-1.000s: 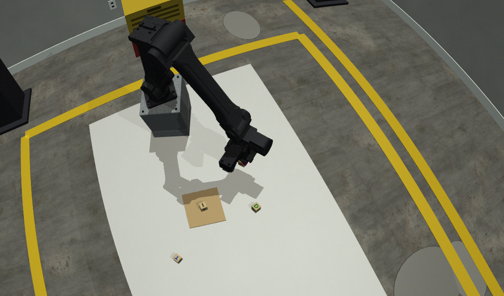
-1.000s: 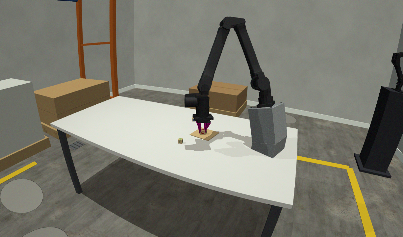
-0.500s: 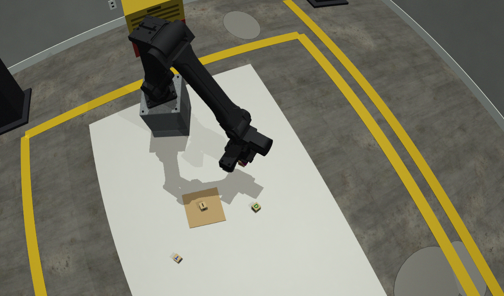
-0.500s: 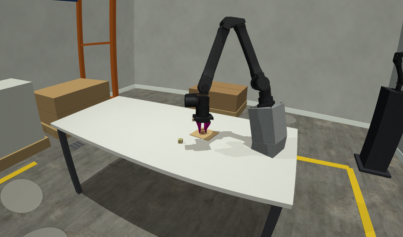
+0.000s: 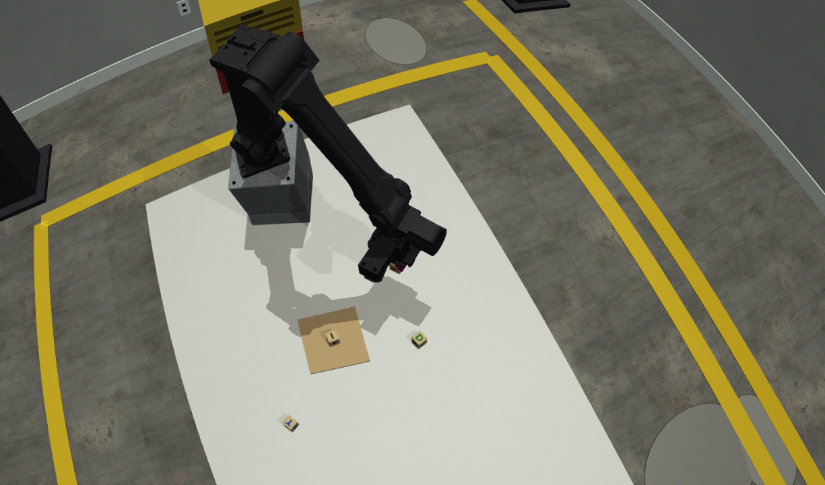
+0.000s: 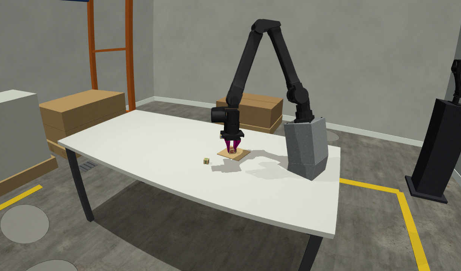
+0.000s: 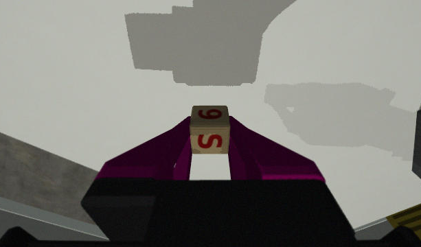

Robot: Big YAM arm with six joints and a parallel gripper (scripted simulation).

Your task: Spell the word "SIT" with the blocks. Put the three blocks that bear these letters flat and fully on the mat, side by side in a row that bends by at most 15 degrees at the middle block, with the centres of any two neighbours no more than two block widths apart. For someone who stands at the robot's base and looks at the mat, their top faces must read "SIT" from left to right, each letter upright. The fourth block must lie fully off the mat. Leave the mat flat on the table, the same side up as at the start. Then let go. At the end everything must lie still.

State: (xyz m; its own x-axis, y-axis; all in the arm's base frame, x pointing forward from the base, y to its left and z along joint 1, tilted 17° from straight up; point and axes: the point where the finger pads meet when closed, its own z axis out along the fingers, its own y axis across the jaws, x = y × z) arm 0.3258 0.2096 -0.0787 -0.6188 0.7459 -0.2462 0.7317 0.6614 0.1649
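Right now my hand is 190 mm to the left of the I block, 100 mm above it and 80 mm short of it. From my hand the other things lie so: S block (right at my hand); then D block (140 mm ahead, 100 mm below); then tan mat (190 mm to the right, 110 mm below, 80 mm ahead).
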